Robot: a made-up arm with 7 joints.
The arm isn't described. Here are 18 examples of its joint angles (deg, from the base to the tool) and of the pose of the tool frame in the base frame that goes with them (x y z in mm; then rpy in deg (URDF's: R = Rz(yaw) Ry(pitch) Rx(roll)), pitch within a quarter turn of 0, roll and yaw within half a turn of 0).
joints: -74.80 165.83 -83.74 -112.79 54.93 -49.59 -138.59
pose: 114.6 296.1 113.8 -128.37 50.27 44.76
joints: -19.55 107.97 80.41 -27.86 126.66 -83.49 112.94
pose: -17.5 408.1 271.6 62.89 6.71 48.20
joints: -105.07 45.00 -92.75 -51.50 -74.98 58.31 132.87
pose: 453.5 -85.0 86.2 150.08 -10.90 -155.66
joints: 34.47 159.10 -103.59 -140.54 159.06 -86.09 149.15
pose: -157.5 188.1 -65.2 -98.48 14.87 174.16
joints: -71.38 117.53 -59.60 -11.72 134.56 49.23 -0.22
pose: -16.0 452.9 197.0 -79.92 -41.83 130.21
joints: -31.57 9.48 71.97 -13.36 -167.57 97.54 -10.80
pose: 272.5 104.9 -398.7 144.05 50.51 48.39
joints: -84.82 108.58 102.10 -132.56 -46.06 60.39 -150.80
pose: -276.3 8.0 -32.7 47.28 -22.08 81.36
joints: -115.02 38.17 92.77 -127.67 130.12 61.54 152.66
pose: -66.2 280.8 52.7 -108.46 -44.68 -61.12
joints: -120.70 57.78 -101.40 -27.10 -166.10 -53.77 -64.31
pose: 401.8 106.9 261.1 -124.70 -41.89 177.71
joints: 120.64 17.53 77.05 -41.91 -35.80 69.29 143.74
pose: -404.8 103.4 236.7 -142.30 -11.19 -19.10
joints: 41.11 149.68 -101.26 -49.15 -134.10 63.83 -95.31
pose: 22.0 401.9 247.0 44.59 2.80 8.83
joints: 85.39 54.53 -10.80 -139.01 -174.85 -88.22 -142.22
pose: 24.6 28.0 -255.8 36.51 31.26 19.10
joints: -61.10 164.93 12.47 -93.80 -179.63 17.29 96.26
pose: -15.2 -83.8 378.8 -122.93 -5.84 48.85
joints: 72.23 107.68 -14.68 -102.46 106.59 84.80 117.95
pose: 12.6 247.6 -269.1 77.30 -32.90 114.07
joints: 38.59 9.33 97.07 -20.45 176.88 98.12 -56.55
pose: -316.7 131.5 -354.7 -126.28 -10.19 176.84
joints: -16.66 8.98 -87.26 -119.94 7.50 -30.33 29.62
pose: 11.4 -301.7 -95.0 -167.27 -38.46 53.43
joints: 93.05 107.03 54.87 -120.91 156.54 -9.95 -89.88
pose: 241.2 120.6 -160.0 34.37 -43.32 -54.31
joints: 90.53 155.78 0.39 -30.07 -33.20 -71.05 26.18
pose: 334.3 356.3 -27.8 -43.48 15.88 -125.20
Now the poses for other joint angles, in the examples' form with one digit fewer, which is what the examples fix.
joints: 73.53 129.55 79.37 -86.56 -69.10 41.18 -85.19
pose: 387 85 85 -130.7 0.2 70.2
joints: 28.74 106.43 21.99 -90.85 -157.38 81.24 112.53
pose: 327 220 26 99.5 60.1 -159.6
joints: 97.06 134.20 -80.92 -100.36 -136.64 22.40 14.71
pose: -245 270 73 44.9 -66.3 130.8
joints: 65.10 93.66 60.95 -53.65 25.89 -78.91 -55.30
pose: 142 436 86 121.1 55.8 -93.2
